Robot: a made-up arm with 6 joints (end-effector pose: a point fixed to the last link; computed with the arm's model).
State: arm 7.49 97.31 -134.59 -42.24 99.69 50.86
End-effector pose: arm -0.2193 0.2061 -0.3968 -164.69 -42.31 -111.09
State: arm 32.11 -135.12 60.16 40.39 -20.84 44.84
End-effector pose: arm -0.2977 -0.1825 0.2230 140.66 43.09 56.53
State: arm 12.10 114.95 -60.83 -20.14 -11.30 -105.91
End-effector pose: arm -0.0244 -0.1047 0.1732 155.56 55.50 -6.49
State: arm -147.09 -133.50 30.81 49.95 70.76 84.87
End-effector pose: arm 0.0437 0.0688 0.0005 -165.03 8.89 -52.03
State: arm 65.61 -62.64 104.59 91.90 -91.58 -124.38
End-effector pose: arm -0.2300 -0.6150 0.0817 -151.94 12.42 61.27
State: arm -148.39 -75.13 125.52 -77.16 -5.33 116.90
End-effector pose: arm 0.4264 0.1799 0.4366 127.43 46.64 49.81
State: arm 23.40 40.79 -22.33 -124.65 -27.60 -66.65
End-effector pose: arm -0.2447 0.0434 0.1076 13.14 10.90 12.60
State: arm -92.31 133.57 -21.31 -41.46 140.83 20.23
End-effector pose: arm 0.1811 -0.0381 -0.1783 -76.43 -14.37 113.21
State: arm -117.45 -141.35 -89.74 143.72 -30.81 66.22
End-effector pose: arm 0.0644 -0.2119 0.0572 130.42 -59.29 116.69
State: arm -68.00 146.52 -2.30 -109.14 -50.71 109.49
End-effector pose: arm 0.0173 0.4372 0.0354 60.07 -36.92 -33.91
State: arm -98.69 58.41 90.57 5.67 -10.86 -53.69
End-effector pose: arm -0.0035 0.3949 -0.2693 -60.70 -69.21 172.74
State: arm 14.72 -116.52 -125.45 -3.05 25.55 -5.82
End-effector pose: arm -0.1000 -0.0152 -0.0065 -102.45 -56.93 -171.93
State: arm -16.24 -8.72 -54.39 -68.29 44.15 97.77
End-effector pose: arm 0.1322 -0.1751 0.1533 170.85 6.26 80.02
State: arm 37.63 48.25 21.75 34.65 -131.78 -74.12
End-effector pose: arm 0.0943 -0.1352 0.1508 177.86 3.99 155.20
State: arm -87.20 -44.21 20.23 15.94 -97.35 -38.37
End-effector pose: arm 0.0572 0.0485 -0.2406 35.14 -63.20 179.51
